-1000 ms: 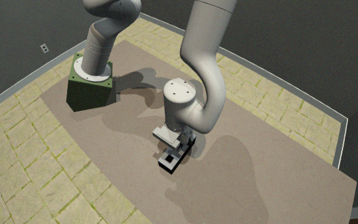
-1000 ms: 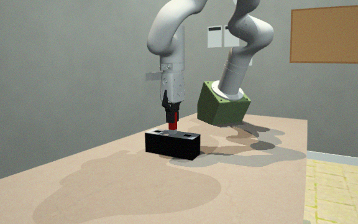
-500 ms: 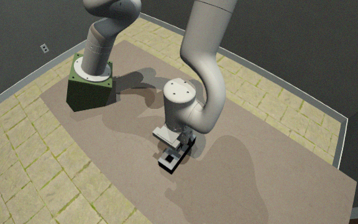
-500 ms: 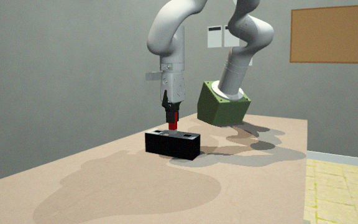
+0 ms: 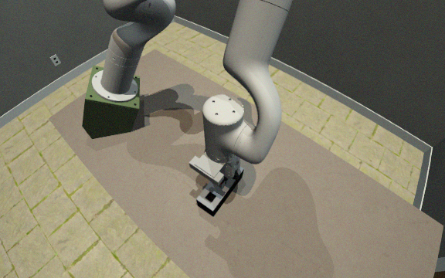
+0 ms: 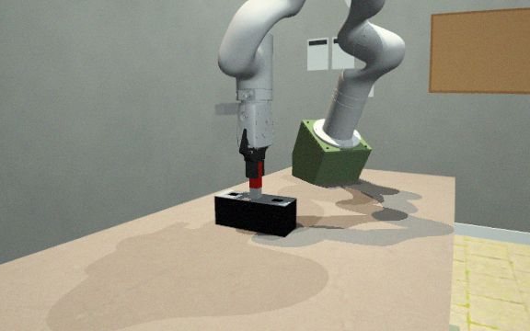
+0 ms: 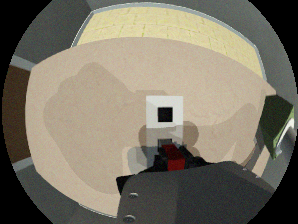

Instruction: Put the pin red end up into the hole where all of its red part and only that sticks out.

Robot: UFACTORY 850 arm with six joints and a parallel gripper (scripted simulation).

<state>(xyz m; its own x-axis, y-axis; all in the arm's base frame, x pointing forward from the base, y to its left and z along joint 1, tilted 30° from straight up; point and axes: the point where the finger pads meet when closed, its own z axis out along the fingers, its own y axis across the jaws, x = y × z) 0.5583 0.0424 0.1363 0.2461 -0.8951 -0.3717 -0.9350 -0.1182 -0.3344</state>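
The black block is 110 mm below my hand. The rest, counted from my hand: pin: 20 mm below.
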